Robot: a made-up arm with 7 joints.
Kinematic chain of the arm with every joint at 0, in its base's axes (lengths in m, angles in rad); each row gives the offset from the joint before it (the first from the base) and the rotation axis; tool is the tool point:
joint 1: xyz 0 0 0.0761 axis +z
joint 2: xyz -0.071 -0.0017 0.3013 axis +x
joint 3: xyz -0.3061 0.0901 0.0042 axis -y
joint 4: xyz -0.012 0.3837 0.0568 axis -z
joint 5: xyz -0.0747 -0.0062 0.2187 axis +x
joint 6: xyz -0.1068 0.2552 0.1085 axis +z
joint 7: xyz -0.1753 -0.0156 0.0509 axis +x
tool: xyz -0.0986 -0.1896 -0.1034
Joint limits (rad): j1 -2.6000..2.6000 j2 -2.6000..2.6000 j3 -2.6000..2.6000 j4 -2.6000..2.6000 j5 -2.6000..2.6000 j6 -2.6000..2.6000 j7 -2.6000..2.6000
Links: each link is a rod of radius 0.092 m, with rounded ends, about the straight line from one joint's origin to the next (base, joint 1, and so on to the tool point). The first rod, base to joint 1, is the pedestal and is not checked.
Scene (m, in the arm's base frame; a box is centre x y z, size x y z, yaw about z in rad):
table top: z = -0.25
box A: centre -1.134 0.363 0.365 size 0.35 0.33 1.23 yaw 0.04
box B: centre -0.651 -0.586 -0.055 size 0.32 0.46 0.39 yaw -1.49
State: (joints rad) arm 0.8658 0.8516 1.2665 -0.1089 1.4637 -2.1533 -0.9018
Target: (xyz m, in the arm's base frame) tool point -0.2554 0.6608 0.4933
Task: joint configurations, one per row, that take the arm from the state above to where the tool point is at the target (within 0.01 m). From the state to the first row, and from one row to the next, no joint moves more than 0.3 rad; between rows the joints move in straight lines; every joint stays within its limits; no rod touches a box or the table.
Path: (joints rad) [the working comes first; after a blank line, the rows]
Joints at the target: 0.1456 1.5831 2.4715 0.4982 2.4641 -1.6943 -1.0411
Straight joint move there: touches box A.

1: 0.8758 0.7851 1.2683 -0.2125 1.5420 -2.1458 -1.1669
2: 0.8859 0.7186 1.2701 -0.3161 1.6202 -2.1384 -1.4320
3: 0.8959 0.6521 1.2719 -0.4197 1.6985 -2.1309 -1.6971
4: 0.9060 0.5856 1.2737 -0.5233 1.7768 -2.1234 -1.9622
5: 0.6740 0.4382 1.4457 -0.4437 2.0512 -1.9083 -2.0595
6: 0.4420 0.2908 1.6178 -0.3642 2.3256 -1.6933 -2.1569
7: 0.2100 0.1434 1.7898 -0.2847 2.6000 -1.4782 -2.2543
8: 0.1971 0.4313 1.9262 -0.1281 2.5728 -1.5214 -2.0116
9: 0.1842 0.7193 2.0625 0.0285 2.5456 -1.5646 -1.7690
10: 0.1713 1.0072 2.1988 0.1851 2.5184 -1.6078 -1.5264
11: 0.1584 1.2951 2.3352 0.3416 2.4912 -1.6511 -1.2837
12: 0.1456 1.5831 2.4715 0.4982 2.4641 -1.6943 -1.0411

